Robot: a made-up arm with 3 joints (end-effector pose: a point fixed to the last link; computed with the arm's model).
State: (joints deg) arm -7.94 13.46 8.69
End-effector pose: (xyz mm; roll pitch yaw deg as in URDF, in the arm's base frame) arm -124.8 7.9 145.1 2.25 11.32 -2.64
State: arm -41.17 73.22 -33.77
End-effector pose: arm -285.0 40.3 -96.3 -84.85 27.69 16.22
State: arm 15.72 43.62 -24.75
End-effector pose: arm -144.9 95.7 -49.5 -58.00 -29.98 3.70
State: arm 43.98 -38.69 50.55
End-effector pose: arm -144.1 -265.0 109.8 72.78 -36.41 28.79
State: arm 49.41 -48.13 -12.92
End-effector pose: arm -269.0 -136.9 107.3 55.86 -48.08 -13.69
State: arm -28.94 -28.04 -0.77
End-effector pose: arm -72.3 -103.6 173.0 33.74 30.46 -4.55
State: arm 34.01 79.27 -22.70
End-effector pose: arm -57.4 49.5 -142.0 -98.84 -42.73 13.51
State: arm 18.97 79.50 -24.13
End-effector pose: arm -102.7 46.0 -159.9 -96.75 -28.14 12.09
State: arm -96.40 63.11 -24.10
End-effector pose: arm -263.4 78.0 73.9 -23.07 80.49 51.98
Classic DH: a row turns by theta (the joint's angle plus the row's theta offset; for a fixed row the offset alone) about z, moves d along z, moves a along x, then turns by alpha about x. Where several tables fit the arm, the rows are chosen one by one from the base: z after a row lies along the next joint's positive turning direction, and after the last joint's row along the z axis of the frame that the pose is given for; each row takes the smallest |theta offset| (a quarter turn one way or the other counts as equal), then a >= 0, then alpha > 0; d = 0 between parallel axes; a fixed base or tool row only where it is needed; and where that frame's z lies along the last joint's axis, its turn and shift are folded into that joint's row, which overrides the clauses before.
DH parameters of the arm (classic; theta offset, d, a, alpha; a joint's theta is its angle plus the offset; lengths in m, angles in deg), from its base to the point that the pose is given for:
base (fixed): 0 0.0264 -0.1322 90
joint 1: -90 0.1116 0.0497 90
joint 2: -29.79 0.0198 0.0042 151.69
joint 3: 70.85 0.061 0.1113 -80.73
tool (fixed): -120.6 0.1569 0 0

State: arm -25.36 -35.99 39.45
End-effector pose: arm -59.5 -240.4 104.8 88.19 30.05 19.56
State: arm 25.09 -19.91 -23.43
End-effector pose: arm -216.3 -5.1 129.7 14.59 -33.14 -13.19
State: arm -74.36 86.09 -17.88
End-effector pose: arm -321.4 43.6 4.8 -73.59 65.26 20.60
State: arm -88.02 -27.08 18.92
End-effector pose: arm 17.0 -161.2 28.5 -176.61 83.16 131.38
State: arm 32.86 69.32 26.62
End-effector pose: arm -121.0 85.5 33.7 -33.04 -24.38 -9.44
